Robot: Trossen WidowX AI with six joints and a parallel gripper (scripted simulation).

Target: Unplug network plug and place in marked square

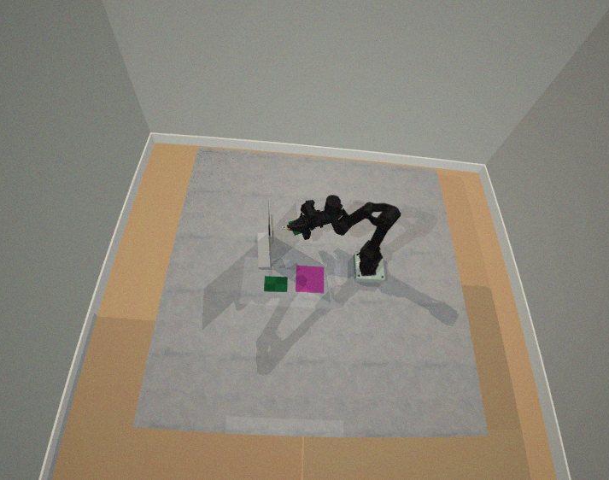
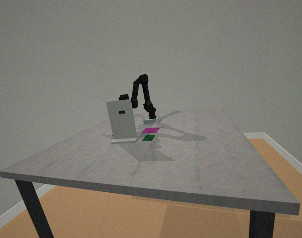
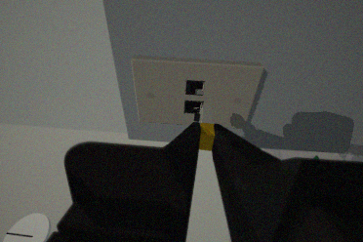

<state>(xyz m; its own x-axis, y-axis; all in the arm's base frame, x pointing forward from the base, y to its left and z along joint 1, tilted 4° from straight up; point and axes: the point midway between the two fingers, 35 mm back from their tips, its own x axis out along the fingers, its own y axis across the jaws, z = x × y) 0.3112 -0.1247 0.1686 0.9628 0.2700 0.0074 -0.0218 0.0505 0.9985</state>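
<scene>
Right now my gripper tip is 10 cm past the magenta marked square, 14 cm to the right of it and 19 cm above it. Round my gripper tip: upright grey panel: 7 cm ahead, 1 cm to the left, 7 cm below.
</scene>
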